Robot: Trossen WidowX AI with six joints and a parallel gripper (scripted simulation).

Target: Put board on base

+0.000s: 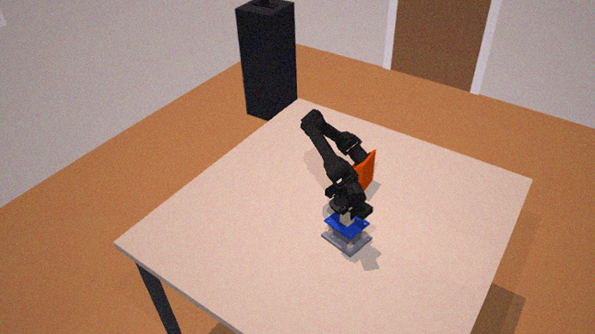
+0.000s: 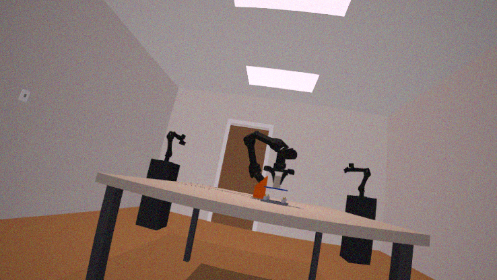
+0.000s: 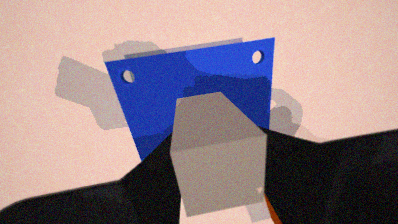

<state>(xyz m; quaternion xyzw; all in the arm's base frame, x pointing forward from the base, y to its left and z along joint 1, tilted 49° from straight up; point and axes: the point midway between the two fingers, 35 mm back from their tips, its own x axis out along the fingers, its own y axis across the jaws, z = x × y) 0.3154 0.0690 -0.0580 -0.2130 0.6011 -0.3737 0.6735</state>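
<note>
My gripper tip is 11 cm above the grey base. The rest, counted from my gripper tip: blue board 1 cm below.
</note>
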